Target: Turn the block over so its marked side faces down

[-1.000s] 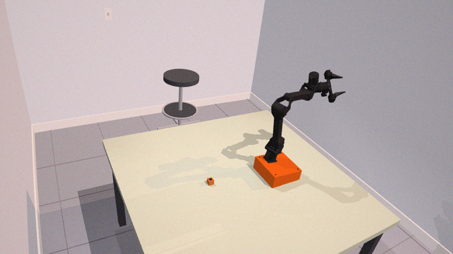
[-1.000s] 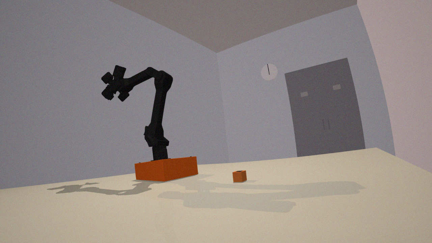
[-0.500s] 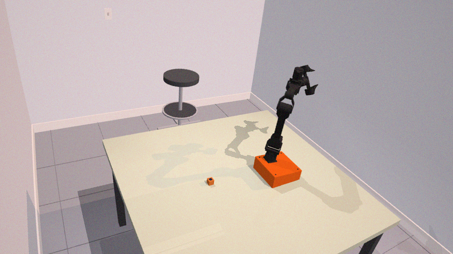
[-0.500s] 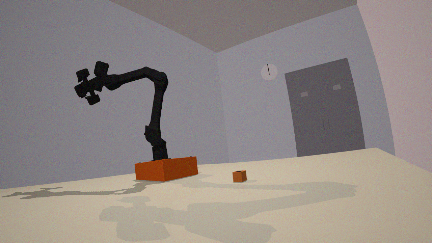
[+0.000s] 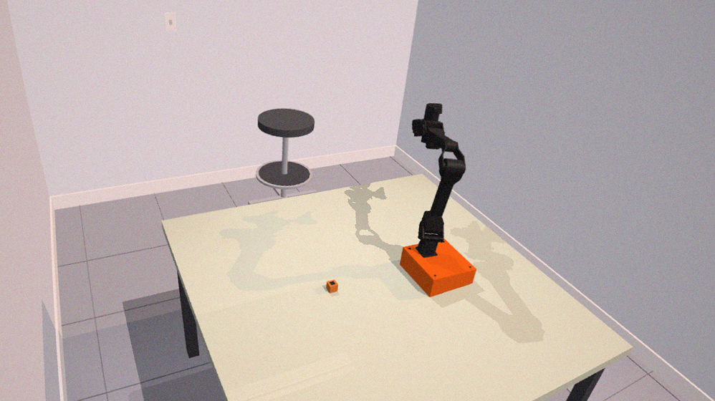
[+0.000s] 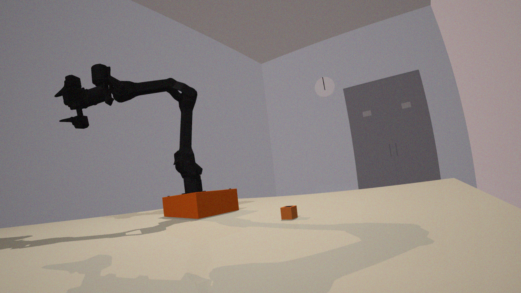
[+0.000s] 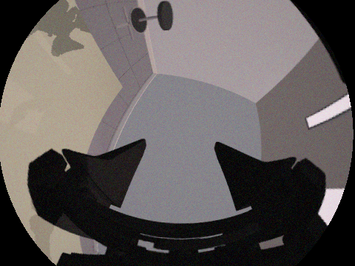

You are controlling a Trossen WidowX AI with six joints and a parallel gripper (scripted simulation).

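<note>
The orange block is 63 cm ahead of my gripper tip, 42 cm to the left of it and 39 cm below it.
</note>
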